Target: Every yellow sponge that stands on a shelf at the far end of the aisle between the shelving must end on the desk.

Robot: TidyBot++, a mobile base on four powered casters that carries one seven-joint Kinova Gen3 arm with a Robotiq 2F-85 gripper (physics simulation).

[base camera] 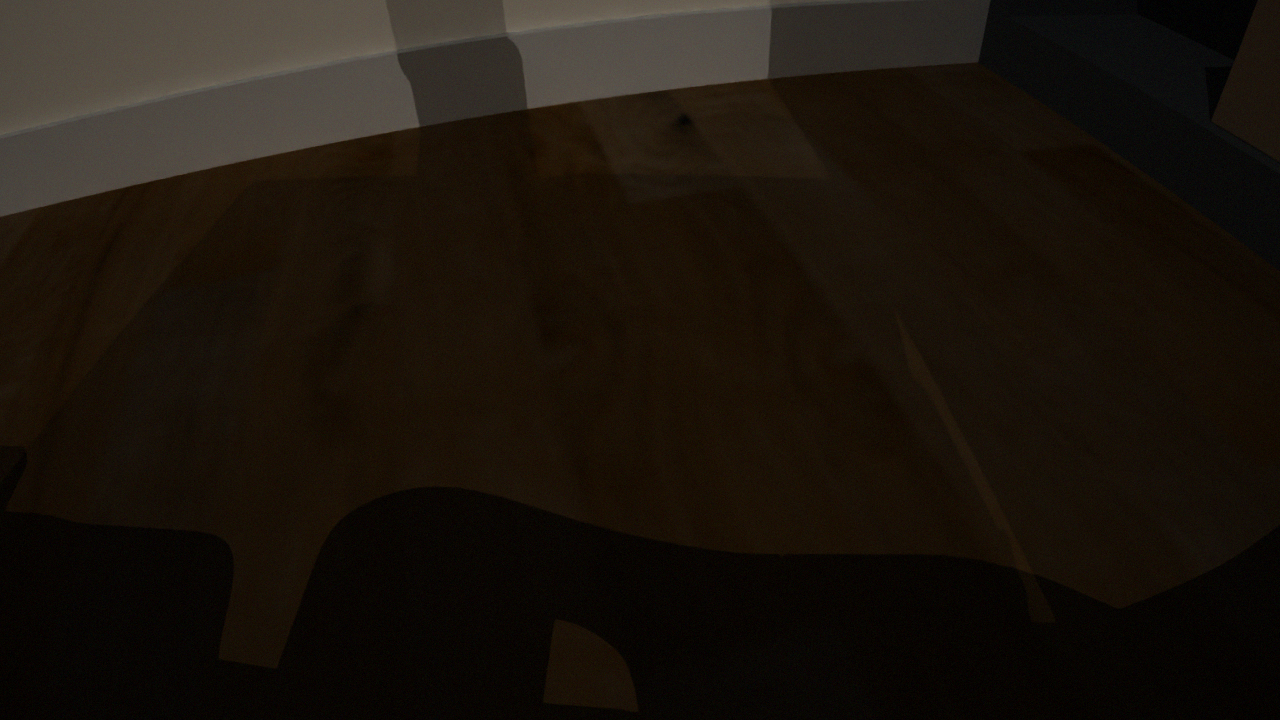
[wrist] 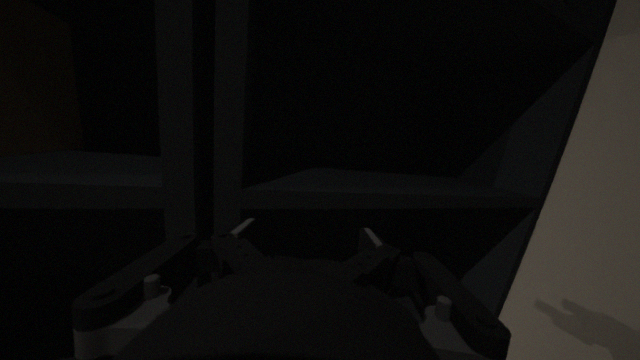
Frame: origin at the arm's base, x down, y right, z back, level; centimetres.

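Seen in the pictures: gripper, fingertip midpoint: (wrist: 308, 234).
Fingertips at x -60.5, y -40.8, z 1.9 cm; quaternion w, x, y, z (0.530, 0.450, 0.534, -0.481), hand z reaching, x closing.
Observation:
A point is followed by its place in that frame.
My gripper (wrist: 308, 234) @(y -40.8, x -60.5, z 1.9 cm) is open, its two fingertips wide apart with nothing seen between them. It points towards the dark shelving (wrist: 390, 199) @(y -63.3, x -58.2, z -13.2 cm), whose shelf board runs across behind and above the fingertips in the wrist view. The bay straight ahead is very dark, and no sponge can be made out in it. No yellow sponge and no desk show in either view.
Paired uprights (wrist: 176, 120) @(y -51.2, x -68.5, z 21.0 cm) stand left of the gripper. A brownish box (wrist: 37, 85) @(y -62.1, x -72.1, z 56.8 cm) sits on the left bay's shelf. A pale wall (wrist: 580, 200) @(y -77.6, x -60.8, z -72.7 cm) (base camera: 205, 44) @(y -51.9, x 26.2, z -81.7 cm) is close on the right in the wrist view. In the base view, shelving (base camera: 1118, 134) @(y 45.7, x 37.6, z -86.6 cm) borders the wooden floor (base camera: 626, 358) @(y -4.7, x 39.6, z -49.5 cm) at right.

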